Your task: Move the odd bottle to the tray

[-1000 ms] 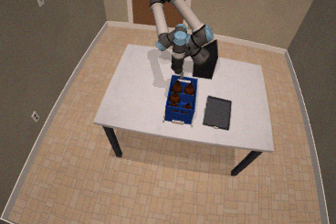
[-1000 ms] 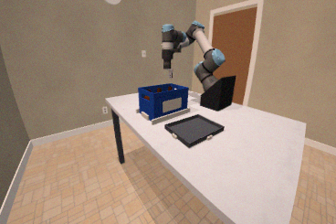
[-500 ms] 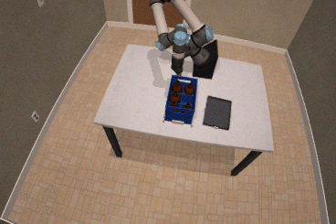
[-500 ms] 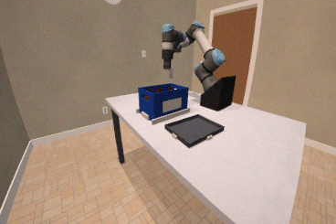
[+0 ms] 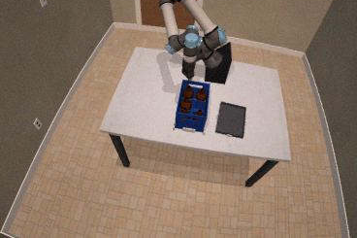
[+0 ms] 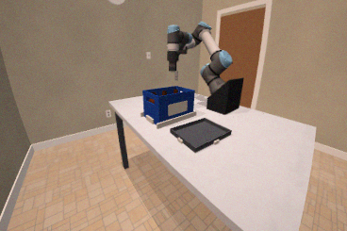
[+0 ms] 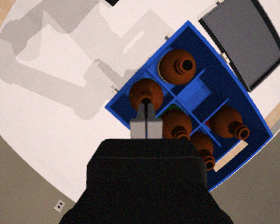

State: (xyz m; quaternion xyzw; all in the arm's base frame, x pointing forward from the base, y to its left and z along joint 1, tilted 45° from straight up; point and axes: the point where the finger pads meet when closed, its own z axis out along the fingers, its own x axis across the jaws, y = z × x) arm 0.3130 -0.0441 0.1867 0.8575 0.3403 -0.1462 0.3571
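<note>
Now: the blue crate 90 mm ahead of my hand, 40 mm to the left of it and 160 mm below it. Round my hand: dark tray (110 mm ahead, 320 mm to the left, 230 mm below); bottle (180 mm ahead, 10 mm to the right, 150 mm below).
</note>
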